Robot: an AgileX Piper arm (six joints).
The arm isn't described. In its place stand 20 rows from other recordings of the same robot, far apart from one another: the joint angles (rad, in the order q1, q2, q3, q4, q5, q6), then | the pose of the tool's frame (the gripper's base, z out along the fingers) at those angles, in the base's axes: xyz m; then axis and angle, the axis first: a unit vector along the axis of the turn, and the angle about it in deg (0 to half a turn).
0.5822 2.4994 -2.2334 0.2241 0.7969 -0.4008 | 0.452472, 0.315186, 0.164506, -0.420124, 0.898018, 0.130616, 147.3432
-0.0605 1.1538 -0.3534 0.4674 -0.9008 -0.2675 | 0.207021, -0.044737, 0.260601, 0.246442, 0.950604, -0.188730, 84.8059
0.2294 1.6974 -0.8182 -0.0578 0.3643 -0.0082 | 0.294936, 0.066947, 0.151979, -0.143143, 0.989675, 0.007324, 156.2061
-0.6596 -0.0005 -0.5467 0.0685 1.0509 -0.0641 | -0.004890, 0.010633, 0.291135, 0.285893, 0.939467, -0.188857, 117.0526
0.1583 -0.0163 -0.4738 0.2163 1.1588 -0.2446 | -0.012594, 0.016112, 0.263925, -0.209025, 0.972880, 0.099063, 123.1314
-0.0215 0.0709 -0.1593 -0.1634 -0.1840 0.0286 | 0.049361, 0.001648, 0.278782, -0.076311, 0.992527, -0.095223, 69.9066
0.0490 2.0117 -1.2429 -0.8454 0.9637 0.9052 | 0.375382, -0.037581, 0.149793, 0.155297, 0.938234, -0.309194, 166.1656
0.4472 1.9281 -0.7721 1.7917 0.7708 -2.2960 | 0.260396, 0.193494, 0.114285, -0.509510, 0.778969, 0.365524, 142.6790
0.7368 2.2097 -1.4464 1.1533 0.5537 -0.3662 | 0.309061, 0.339452, 0.123341, -0.085259, 0.920106, 0.382276, 171.5987
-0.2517 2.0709 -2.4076 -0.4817 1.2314 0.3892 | 0.423702, -0.150004, 0.418624, 0.316864, 0.920190, -0.229888, 135.6770
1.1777 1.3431 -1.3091 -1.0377 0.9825 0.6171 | 0.165783, 0.229580, 0.406385, -0.422033, 0.901000, -0.100431, 114.0070
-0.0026 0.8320 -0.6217 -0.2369 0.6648 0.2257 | 0.154275, -0.013576, 0.285856, 0.050744, 0.996584, -0.065162, 134.3457
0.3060 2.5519 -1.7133 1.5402 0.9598 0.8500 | 0.445761, 0.218957, 0.055534, -0.653030, -0.607649, -0.452011, 140.5321
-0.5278 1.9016 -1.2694 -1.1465 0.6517 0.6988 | 0.323825, -0.247003, 0.209416, 0.181998, 0.900113, -0.395819, 158.0812
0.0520 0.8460 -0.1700 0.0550 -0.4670 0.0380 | 0.152619, 0.005688, 0.227936, 0.028469, 0.998390, 0.049069, 97.1675
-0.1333 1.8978 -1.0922 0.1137 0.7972 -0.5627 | 0.333829, -0.037313, 0.139001, -0.175092, 0.984099, 0.029856, 175.4001
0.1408 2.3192 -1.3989 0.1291 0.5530 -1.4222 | 0.417346, 0.065369, 0.043702, -0.666443, 0.745169, -0.024019, 168.8708
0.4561 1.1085 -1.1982 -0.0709 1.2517 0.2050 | 0.177626, 0.080325, 0.378930, -0.127653, 0.990675, 0.047613, 151.8129
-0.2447 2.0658 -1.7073 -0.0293 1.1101 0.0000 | 0.419274, -0.107156, 0.217805, 0.116779, 0.992838, -0.025223, 169.4228
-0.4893 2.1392 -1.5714 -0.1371 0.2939 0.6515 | 0.423948, -0.229830, 0.180359, 0.490850, 0.871143, -0.013276, 134.2064
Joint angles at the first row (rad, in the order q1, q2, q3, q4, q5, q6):
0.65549, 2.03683, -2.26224, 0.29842, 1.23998, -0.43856
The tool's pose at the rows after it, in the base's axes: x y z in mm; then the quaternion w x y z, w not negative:
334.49 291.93 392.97 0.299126 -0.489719 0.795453 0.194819
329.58 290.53 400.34 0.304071 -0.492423 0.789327 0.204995
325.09 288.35 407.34 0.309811 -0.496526 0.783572 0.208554
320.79 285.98 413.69 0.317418 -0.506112 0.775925 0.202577
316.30 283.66 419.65 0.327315 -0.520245 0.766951 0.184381
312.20 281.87 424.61 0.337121 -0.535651 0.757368 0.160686
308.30 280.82 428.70 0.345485 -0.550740 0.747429 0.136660
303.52 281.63 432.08 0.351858 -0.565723 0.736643 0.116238
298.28 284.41 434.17 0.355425 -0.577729 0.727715 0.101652
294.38 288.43 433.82 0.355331 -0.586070 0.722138 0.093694
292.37 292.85 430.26 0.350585 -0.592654 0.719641 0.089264
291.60 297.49 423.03 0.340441 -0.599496 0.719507 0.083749
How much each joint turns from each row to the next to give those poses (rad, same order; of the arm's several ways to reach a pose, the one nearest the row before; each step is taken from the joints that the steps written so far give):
-0.00037, -0.01231, 0.00004, 0.02924, 0.00035, -0.01098
0.00011, -0.01573, -0.00004, 0.02219, 0.00318, -0.00827
0.00053, -0.01596, -0.00005, 0.00912, 0.00412, -0.00960
0.00313, -0.01580, 0.00001, -0.00789, 0.00424, -0.01955
0.00835, -0.01646, 0.00003, -0.03254, 0.00340, -0.02532
0.01126, -0.01444, -0.00003, -0.04366, 0.00207, -0.02711
0.01287, -0.01215, 0.00006, -0.04460, 0.00151, -0.02650
0.01690, -0.00986, -0.00004, -0.03928, 0.00126, -0.02389
0.02003, -0.00628, 0.00001, -0.03203, 0.00100, -0.01352
0.01788, -0.00021, 0.00059, -0.02062, 0.00051, -0.00498
0.01372, 0.00431, 0.00586, -0.01240, 0.00018, -0.00212
0.01209, 0.00616, 0.01623, -0.01324, -0.00021, -0.00156

